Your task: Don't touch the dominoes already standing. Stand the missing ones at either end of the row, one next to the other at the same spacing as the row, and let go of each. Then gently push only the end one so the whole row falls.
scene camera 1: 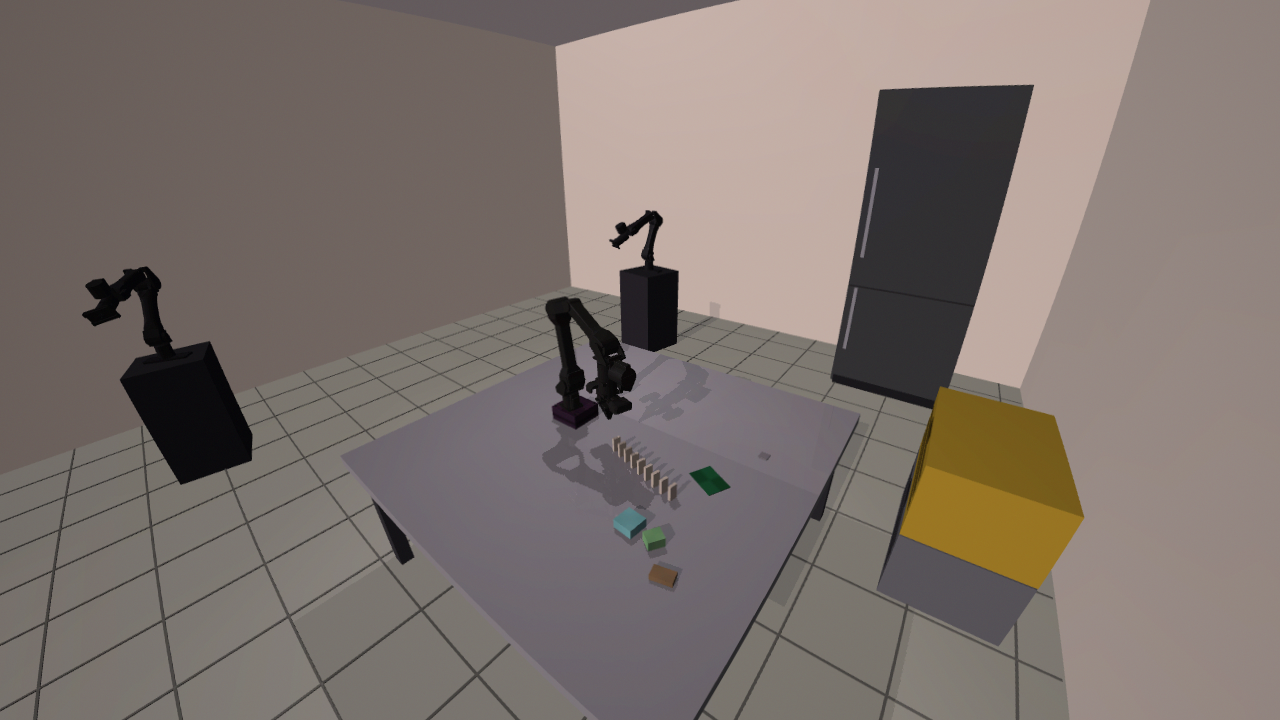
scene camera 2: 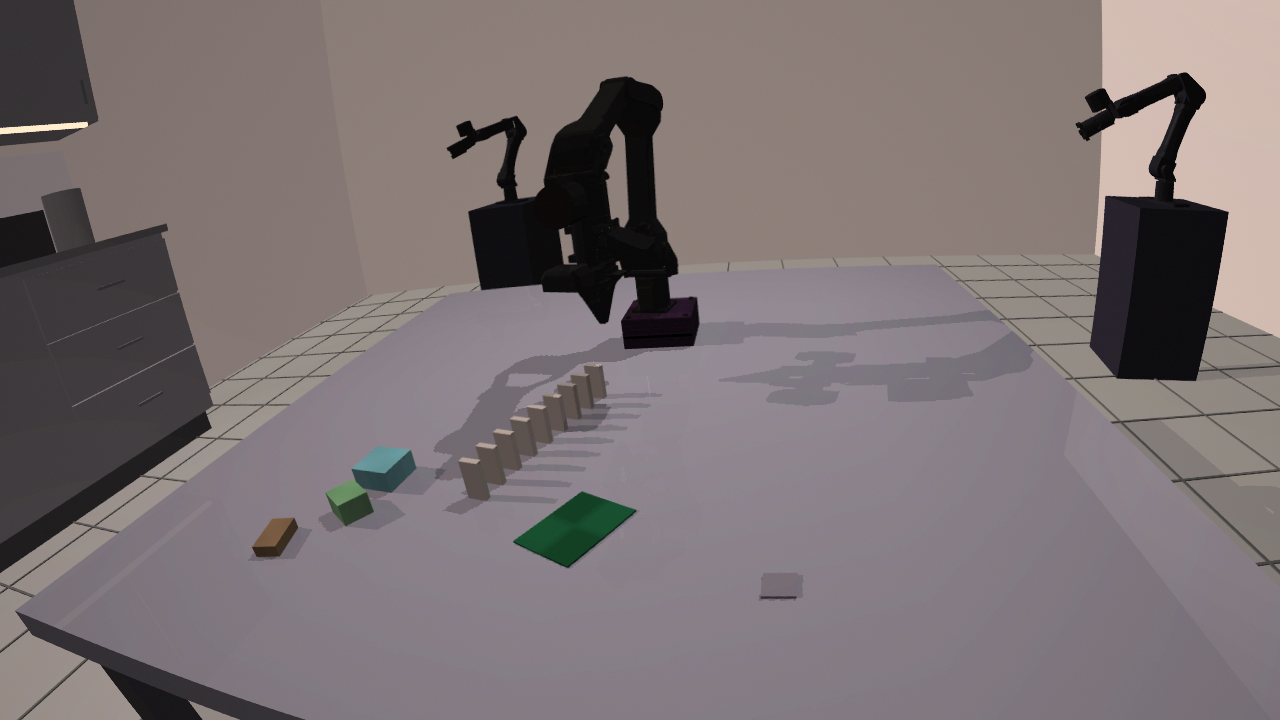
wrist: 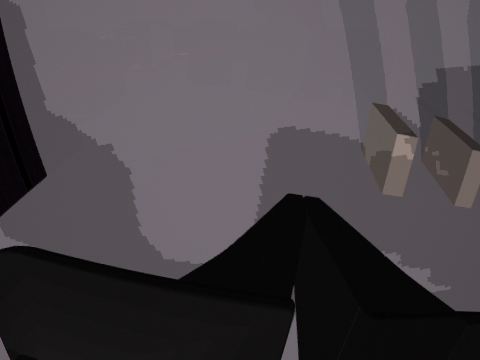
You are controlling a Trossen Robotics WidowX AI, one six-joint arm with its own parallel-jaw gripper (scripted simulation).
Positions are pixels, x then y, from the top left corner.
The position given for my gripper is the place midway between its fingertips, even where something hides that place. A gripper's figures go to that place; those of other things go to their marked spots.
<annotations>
My gripper (scene camera 2: 603, 323): 89 cm from the lens. A blue block (scene camera 2: 384, 469) is 76 cm from the lens.
</annotations>
